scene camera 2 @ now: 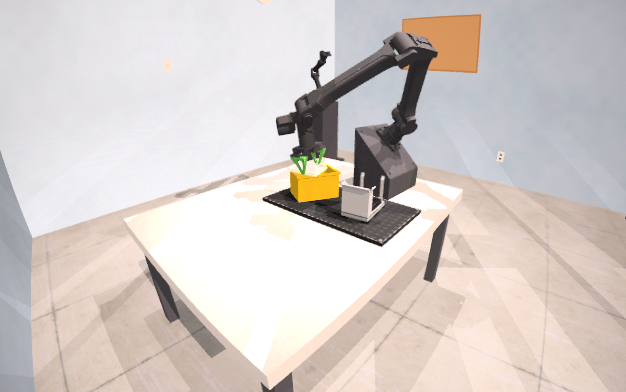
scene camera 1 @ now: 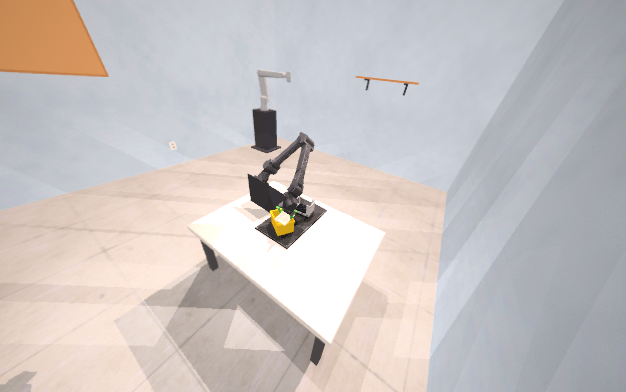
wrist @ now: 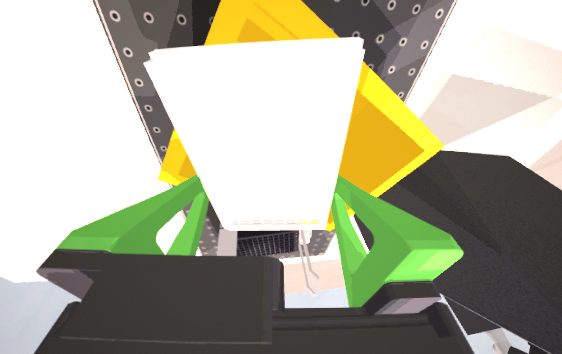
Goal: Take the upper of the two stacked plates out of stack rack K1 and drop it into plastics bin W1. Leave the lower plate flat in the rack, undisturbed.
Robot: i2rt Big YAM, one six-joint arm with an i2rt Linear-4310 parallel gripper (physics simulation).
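Frame: origin at the arm's base, x ahead, y left, z up, level; metres.
Seen in the pictures: gripper, fingertip midpoint: (scene camera 2: pixel 310 170) (scene camera 1: pixel 286 216) (wrist: pixel 270 178); arm's base, origin of the base link: (scene camera 2: pixel 387 139) (scene camera 1: pixel 261 181).
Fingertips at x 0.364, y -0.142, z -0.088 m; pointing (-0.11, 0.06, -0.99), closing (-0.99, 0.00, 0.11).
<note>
Pixels of each thing's middle, then the offset from my fingertips to it. Level surfaces: height alone.
- white plate, body centre: (wrist: pixel 267 168) (scene camera 2: pixel 307 168) (scene camera 1: pixel 284 216) dx +0.002, dy -0.016, dz +0.007 m
- yellow plastics bin W1, body centre: (wrist: pixel 296 127) (scene camera 2: pixel 313 182) (scene camera 1: pixel 282 221) dx -0.028, dy -0.008, dz -0.056 m
- light grey stack rack K1, body centre: (wrist: pixel 269 257) (scene camera 2: pixel 364 196) (scene camera 1: pixel 303 205) dx -0.001, dy +0.231, dz -0.046 m
- white table, its level: dz -0.119 m
A white plate (scene camera 1: pixel 283 218) (scene camera 2: pixel 312 168) (wrist: pixel 260 125) is held between the green fingers of my gripper (wrist: pixel 270 178), which is shut on its two side edges. The plate is over the mouth of the yellow plastics bin W1 (scene camera 1: pixel 284 230) (scene camera 2: pixel 315 187) (wrist: pixel 382 145), close to rim height, and is turned at an angle to the bin. It hides much of the bin's inside in the wrist view. The light grey stack rack K1 (scene camera 2: pixel 356 201) (wrist: pixel 226 243) stands beside the bin. A dark gridded surface shows low in the rack; I cannot tell whether it is the lower plate.
Bin and rack stand on a black perforated board (scene camera 1: pixel 290 241) (scene camera 2: pixel 380 235) (wrist: pixel 135 65) on the white table (scene camera 1: pixel 320 280) (scene camera 2: pixel 225 270). The rack's thin upright posts rise on the side toward the arm's dark angular base (scene camera 2: pixel 382 160). A second arm on a pedestal (scene camera 1: pixel 265 129) stands away from the table.
</note>
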